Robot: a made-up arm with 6 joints.
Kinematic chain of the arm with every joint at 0, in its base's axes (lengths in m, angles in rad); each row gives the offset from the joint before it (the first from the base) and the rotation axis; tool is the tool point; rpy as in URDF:
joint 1: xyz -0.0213 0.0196 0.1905 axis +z
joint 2: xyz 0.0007 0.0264 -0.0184 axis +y
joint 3: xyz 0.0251 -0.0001 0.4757 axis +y
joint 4: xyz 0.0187 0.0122 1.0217 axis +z
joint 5: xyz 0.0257 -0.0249 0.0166 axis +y
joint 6: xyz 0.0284 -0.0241 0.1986 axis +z
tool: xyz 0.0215 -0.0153 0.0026 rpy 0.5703 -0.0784 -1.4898
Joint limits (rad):
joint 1: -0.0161..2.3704
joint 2: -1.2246..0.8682
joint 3: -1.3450..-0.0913
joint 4: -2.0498..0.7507
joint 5: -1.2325..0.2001
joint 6: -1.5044..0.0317
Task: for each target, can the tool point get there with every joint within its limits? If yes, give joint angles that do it. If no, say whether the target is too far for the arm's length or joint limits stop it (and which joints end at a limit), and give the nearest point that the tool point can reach.
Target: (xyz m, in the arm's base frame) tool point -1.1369 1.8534 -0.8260
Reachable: no: too far | nearest point -1.0745 0.2490 -0.5809 | short by 1.624 m
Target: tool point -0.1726 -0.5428 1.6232
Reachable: yes | joints 1.3204 0.2745 -0.8689 -1.2012 -0.2586 -0.8467
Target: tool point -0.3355 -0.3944 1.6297
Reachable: yes | joints 0.9271 0.1300 -0.5612 -0.2633 -1.0990 -1.0671
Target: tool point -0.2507 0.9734 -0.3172
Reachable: no: joint limits stop it (at a limit: joint 1, joint 2, joint 3, joint 5, joint 6) | nearest point -1.0023 0.2236 -0.6221 | short by 1.105 m
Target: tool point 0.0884 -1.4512 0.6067
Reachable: yes | joints 1.7252 -0.6285 -0.8631 -1.4708 -0.7877 -0.3843
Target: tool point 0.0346 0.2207 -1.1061
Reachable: no: joint limits stop it (at a limit: joint 1, joint 2, joint 3, joint 5, joint 6) | nearest point -0.9343 0.0959 -0.6671 | short by 1.071 m
